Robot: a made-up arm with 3 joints.
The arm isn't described. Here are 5 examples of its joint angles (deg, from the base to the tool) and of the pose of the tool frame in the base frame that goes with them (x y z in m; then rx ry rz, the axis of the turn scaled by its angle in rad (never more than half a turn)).
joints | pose
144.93 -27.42 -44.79 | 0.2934 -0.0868 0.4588 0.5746 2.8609 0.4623
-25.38 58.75 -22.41 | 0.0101 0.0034 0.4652 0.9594 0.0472 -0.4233
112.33 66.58 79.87 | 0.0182 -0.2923 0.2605 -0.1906 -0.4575 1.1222
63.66 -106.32 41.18 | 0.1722 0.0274 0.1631 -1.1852 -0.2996 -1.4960
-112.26 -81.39 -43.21 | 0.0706 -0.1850 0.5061 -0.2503 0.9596 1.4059
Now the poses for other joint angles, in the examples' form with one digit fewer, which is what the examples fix.
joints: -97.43 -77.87 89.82
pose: 0.136 0.188 0.458 1.850 -2.448 -0.182
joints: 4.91 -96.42 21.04
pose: -0.051 -0.014 0.276 -1.649 0.211 -0.379
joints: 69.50 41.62 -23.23
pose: 0.104 0.003 0.239 0.681 -1.533 0.338
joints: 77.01 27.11 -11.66
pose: 0.112 -0.018 0.215 0.370 -1.509 0.300
